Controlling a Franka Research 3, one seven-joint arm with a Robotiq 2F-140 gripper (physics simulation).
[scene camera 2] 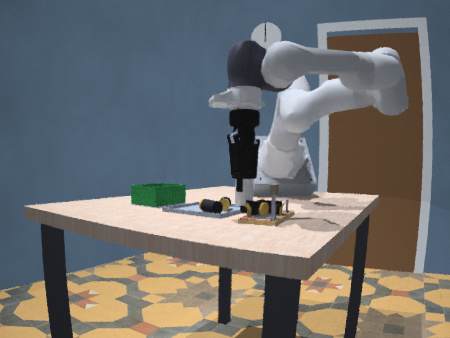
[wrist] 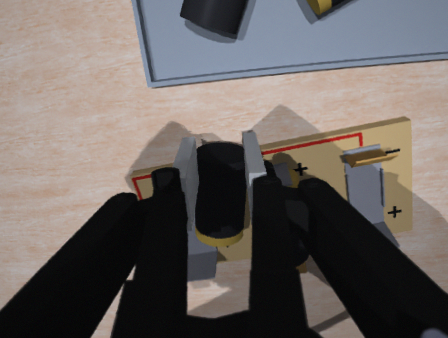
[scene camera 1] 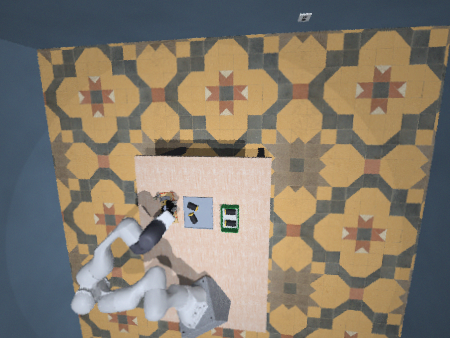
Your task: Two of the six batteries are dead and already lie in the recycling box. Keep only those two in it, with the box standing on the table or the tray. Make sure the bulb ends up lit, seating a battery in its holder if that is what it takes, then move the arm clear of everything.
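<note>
My gripper (scene camera 1: pixel 170 206) (scene camera 2: pixel 243 199) (wrist: pixel 220 155) is shut on a black battery with a yellow end (wrist: pixel 220 200), held at the left bay of the tan holder board (scene camera 2: pixel 260 220) (wrist: pixel 401 192). In scene camera 2 it is low at the board; whether it touches the bay is hidden. Another battery (wrist: pixel 298 215) lies in the middle bay, partly behind a finger. The right bay (wrist: pixel 364 187) is empty. A small brownish cap, perhaps the bulb (scene camera 2: pixel 274 189), tops a grey post and shows no clear glow. The green recycling box (scene camera 1: pixel 223 220) (scene camera 2: pixel 157 195) holds two batteries (scene camera 1: pixel 230 212) (scene camera 1: pixel 230 223).
The grey-blue tray (scene camera 1: pixel 206 221) (scene camera 2: pixel 182 209) (wrist: pixel 300 52) lies between board and box. Two loose batteries (scene camera 1: pixel 192 205) (scene camera 1: pixel 193 218) lie in it. The tray's edge is close to the board. Thin upright posts stand on the board beside the gripper.
</note>
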